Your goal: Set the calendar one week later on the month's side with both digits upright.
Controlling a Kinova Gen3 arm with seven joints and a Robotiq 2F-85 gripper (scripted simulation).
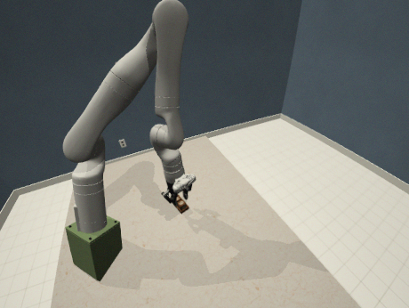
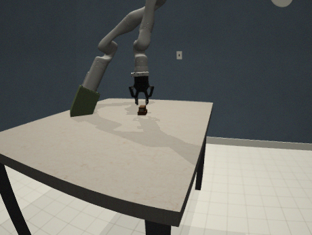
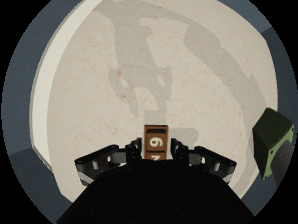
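My hand is 40 mm above the brown digit cube. Also, from my hand: brown calendar tray 60 mm below, 20 mm to the left, 10 mm behind.
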